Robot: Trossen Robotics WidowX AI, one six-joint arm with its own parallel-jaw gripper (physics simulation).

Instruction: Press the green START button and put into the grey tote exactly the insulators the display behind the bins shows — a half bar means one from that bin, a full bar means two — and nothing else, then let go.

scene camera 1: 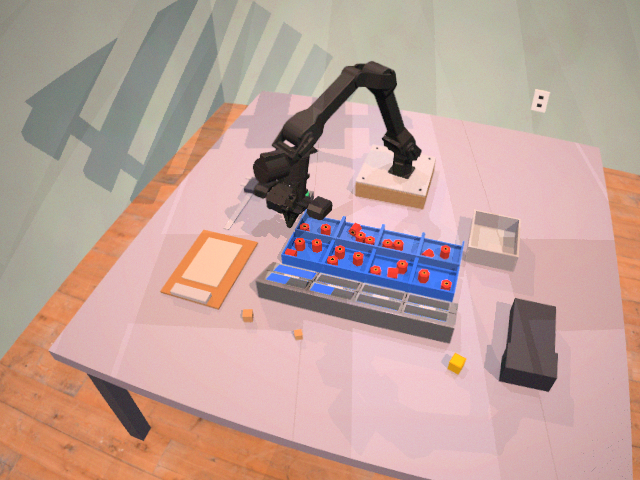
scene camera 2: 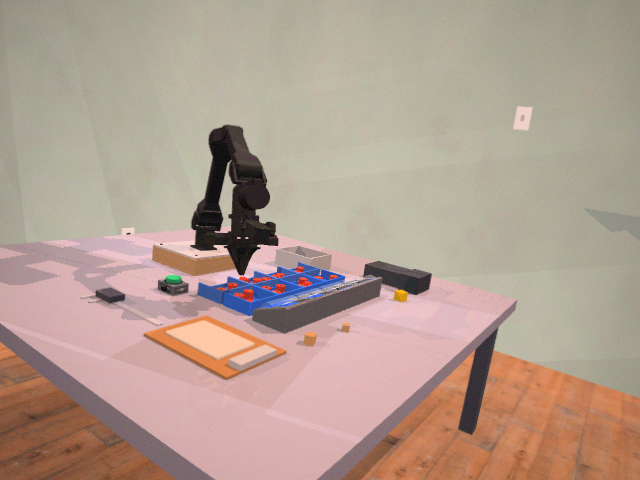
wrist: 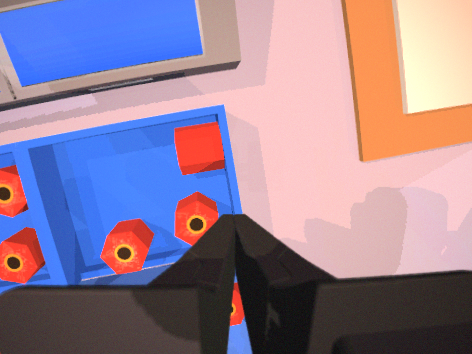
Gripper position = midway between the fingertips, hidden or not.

My gripper (scene camera 2: 241, 275) is shut, with nothing in its grasp. Also in view: a grey tote (scene camera 1: 494, 239) and a black box (scene camera 1: 529, 360).
My gripper is seen too in scene camera 1 (scene camera 1: 289, 227) and in the wrist view (wrist: 233, 225). The grey tote also shows in scene camera 2 (scene camera 2: 289, 257). The black box also shows in scene camera 2 (scene camera 2: 414, 281).
